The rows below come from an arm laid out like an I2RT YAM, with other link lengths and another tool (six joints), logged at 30 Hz.
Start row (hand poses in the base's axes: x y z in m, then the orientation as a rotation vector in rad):
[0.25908, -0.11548, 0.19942, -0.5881, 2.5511, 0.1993]
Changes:
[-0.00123, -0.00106, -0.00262, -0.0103, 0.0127, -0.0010]
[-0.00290, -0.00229, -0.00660, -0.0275, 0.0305, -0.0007]
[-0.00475, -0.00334, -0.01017, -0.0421, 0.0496, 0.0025]
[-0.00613, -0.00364, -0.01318, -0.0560, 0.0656, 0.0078]
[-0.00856, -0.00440, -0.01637, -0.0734, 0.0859, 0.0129]
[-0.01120, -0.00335, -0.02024, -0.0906, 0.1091, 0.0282]
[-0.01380, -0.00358, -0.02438, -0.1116, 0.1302, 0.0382]
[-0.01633, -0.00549, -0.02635, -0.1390, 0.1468, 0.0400]
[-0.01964, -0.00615, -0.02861, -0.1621, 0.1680, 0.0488]
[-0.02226, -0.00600, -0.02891, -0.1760, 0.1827, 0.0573]
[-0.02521, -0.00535, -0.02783, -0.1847, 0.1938, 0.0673]
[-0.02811, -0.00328, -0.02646, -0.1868, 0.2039, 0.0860]
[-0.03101, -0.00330, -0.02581, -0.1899, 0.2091, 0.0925]
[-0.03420, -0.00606, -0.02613, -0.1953, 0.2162, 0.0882]
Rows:
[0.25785, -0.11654, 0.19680, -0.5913, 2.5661, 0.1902]
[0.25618, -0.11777, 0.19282, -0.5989, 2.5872, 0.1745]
[0.25433, -0.11882, 0.18925, -0.6095, 2.6082, 0.1633]
[0.25295, -0.11912, 0.18624, -0.6224, 2.6255, 0.1526]
[0.25052, -0.11988, 0.18305, -0.6367, 2.6476, 0.1386]
[0.24788, -0.11883, 0.17918, -0.6646, 2.6698, 0.1293]
[0.24528, -0.11906, 0.17504, -0.6871, 2.6918, 0.1122]
[0.24275, -0.12097, 0.17307, -0.7010, 2.7127, 0.0819]
[0.23944, -0.12163, 0.17081, -0.7229, 2.7351, 0.0609]
[0.23682, -0.12148, 0.17051, -0.7407, 2.7494, 0.0500]
[0.23387, -0.12083, 0.17159, -0.7584, 2.7588, 0.0453]
[0.23097, -0.11876, 0.17296, -0.7853, 2.7634, 0.0525]
[0.22807, -0.11878, 0.17361, -0.7957, 2.7670, 0.0524]
[0.22488, -0.12154, 0.17329, -0.7925, 2.7762, 0.0457]

